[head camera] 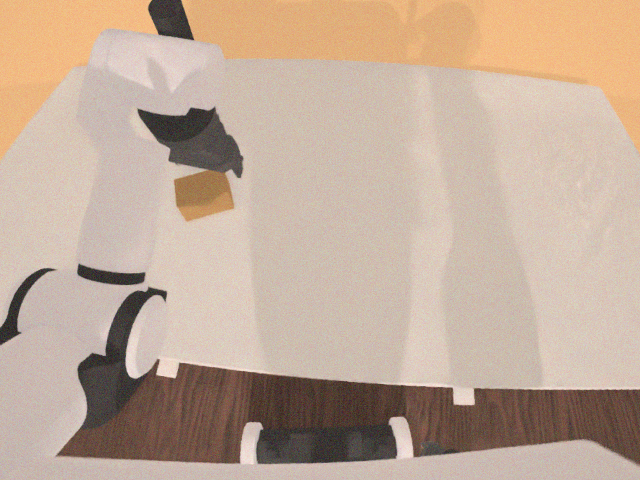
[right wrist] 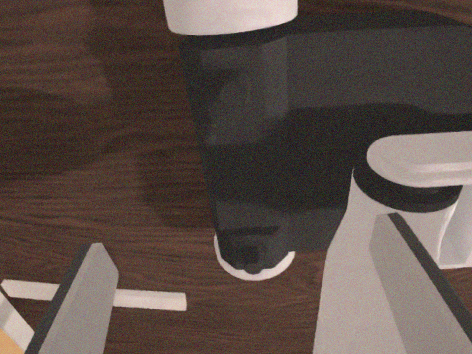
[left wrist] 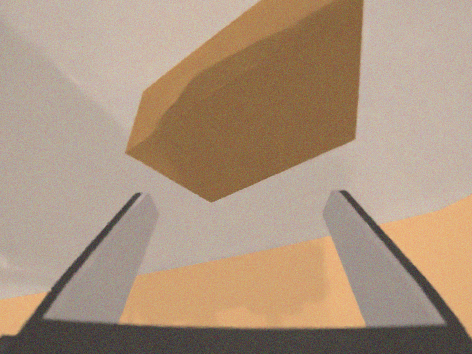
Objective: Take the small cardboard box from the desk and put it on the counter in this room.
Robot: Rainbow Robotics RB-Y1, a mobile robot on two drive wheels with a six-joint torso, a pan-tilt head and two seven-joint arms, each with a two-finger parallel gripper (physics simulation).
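Where they show: left gripper, fingertip midpoint: (head camera: 209,166) (left wrist: 239,203); right gripper, fingertip midpoint: (right wrist: 239,246); robot's base, link origin: (head camera: 326,447).
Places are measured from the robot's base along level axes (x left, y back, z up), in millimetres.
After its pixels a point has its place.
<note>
The small cardboard box (head camera: 204,195) @[x 185, y -448, z 1001 mm] (left wrist: 265,110) @[x 204, y -455, z 1001 mm] rests on the left part of the white desk (head camera: 336,217) @[x -36, y -425, z 951 mm]. My left gripper (left wrist: 239,203) @[x 181, y -503, z 1011 mm] is open, its two fingers wide apart. In the head camera view the dark body of the left gripper is just behind the box, over the desk. In the left wrist view the box shows beyond the fingertips, not between them. My right gripper (right wrist: 239,246) @[x -238, y 19, z 548 mm] is open over the wooden floor, with no object between its fingers. The counter does not show in these views.
An orange wall (head camera: 320,31) @[x -29, y -985, z 998 mm] stands behind the desk's far edge. Dark wooden floor (head camera: 206,403) @[x 486, y -171, z 1 mm] (right wrist: 75,200) @[x 180, y -490, z 1 mm] lies in front of the desk. My black and white mobile base (right wrist: 250,165) @[x -28, y 10, z 191 mm] shows near the right gripper. A thin white bar (right wrist: 150,300) lies low beside the right gripper's left finger.
</note>
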